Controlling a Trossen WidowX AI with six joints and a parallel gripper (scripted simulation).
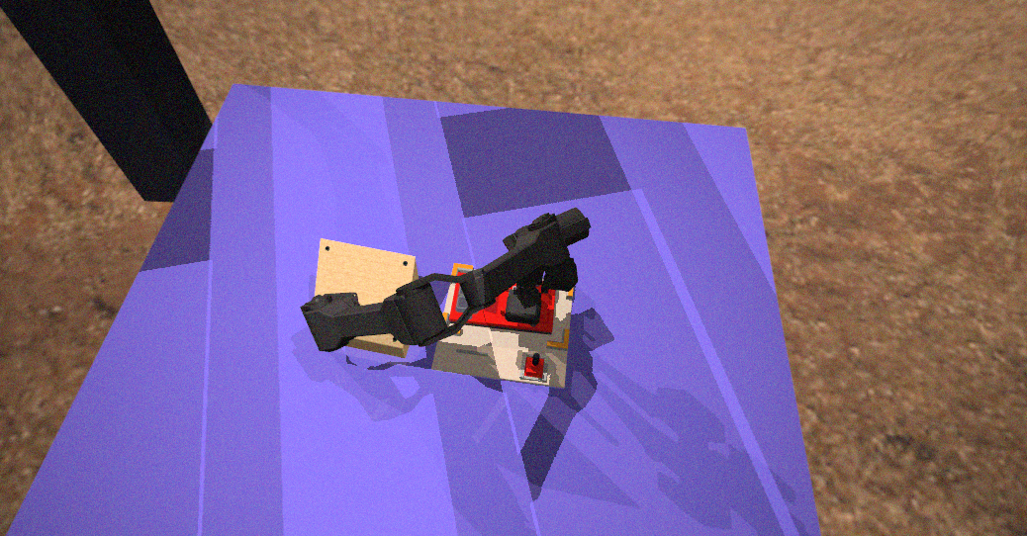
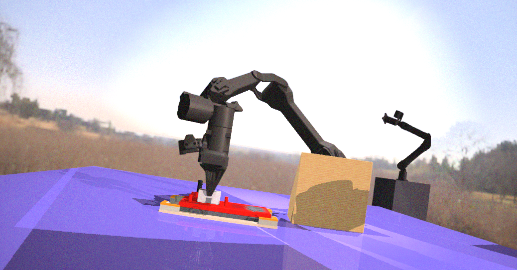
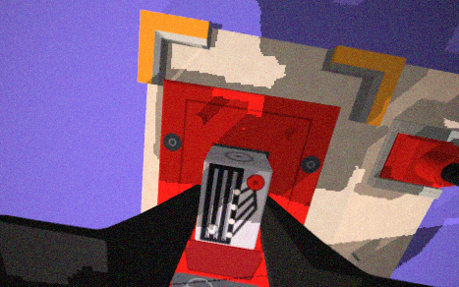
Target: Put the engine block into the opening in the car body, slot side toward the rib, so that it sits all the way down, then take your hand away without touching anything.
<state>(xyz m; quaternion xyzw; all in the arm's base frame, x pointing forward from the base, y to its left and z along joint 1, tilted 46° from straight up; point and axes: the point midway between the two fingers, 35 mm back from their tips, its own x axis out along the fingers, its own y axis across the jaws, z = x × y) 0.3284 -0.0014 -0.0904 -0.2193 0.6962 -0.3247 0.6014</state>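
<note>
My gripper tip is 1 cm above the grey engine block. The rest, counted from my gripper tip: black peg: 2 cm ahead, 13 cm to the right, 1 cm below; beige base plate: 3 cm behind, 3 cm to the right, 3 cm below.
</note>
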